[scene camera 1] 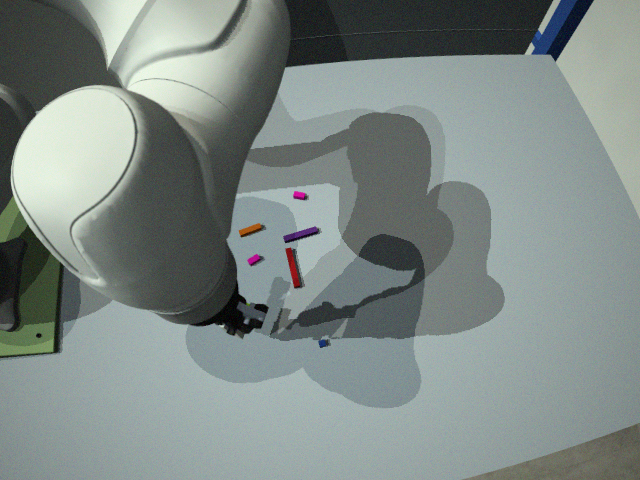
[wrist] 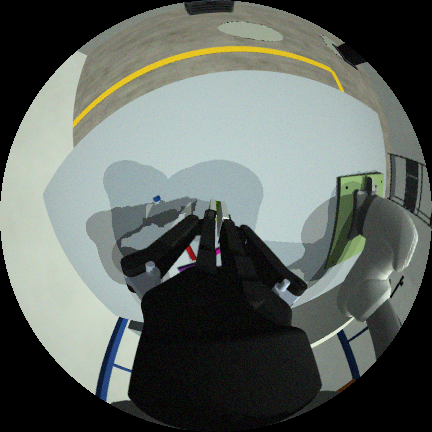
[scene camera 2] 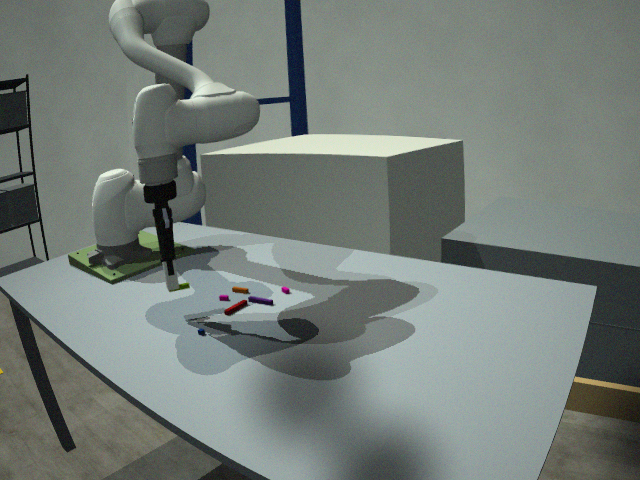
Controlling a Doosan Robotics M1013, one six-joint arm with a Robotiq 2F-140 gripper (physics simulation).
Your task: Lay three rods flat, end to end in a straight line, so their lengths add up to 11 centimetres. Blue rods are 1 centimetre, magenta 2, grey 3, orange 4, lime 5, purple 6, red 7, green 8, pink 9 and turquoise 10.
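Frame: origin at the arm's base, x left, y ahead, z down, level; centimetres.
Where they show: gripper, fingertip midpoint: (scene camera 1: 238, 328) (wrist: 215, 207) (scene camera 2: 172, 287); arm's base, origin of the base link: (wrist: 363, 211) (scene camera 2: 118, 255).
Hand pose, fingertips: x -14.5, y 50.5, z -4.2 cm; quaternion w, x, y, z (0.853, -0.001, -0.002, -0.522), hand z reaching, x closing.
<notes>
Each offset is from my fingertips to the top centre of the thing. Level surfaces: height alone.
My gripper (scene camera 1: 235, 329) (scene camera 2: 172, 282) (wrist: 215, 207) is shut on the lime rod {dy +0.7, dx +1.3, dz -0.4 cm} (scene camera 2: 184, 285) (wrist: 218, 204) and holds it above the table; the arm hides most of this in scene camera 1. The red rod {dy +9.3, dx +10.2, dz +5.6 cm} (scene camera 1: 293, 267) (scene camera 2: 236, 307) (wrist: 191, 252) lies near one end of the purple rod {dy +11.5, dx +16.1, dz +5.6 cm} (scene camera 1: 301, 234) (scene camera 2: 260, 300) (wrist: 187, 268), at an angle to it. The orange rod {dy +2.9, dx +18.4, dz +5.6 cm} (scene camera 1: 250, 229) (scene camera 2: 240, 290) lies beside them. One magenta rod {dy +2.9, dx +12.7, dz +5.6 cm} (scene camera 1: 253, 259) (scene camera 2: 223, 297) (wrist: 218, 251) lies near the orange one, another magenta rod {dy +12.5, dx +23.9, dz +5.6 cm} (scene camera 1: 299, 195) (scene camera 2: 285, 290) farther off. The blue rod {dy +12.0, dx -3.3, dz +5.6 cm} (scene camera 1: 323, 343) (scene camera 2: 201, 331) (wrist: 156, 199) lies apart.
The rods lie on a pale table {dz +6.6 cm} (scene camera 1: 516, 361) (scene camera 2: 465, 361) (wrist: 280, 125). The arm's green base plate (scene camera 1: 46, 310) (scene camera 2: 112, 276) (wrist: 345, 200) is on the table near one edge. A large pale block (scene camera 2: 310, 196) stands behind the table. Arm shadows cross the tabletop.
</notes>
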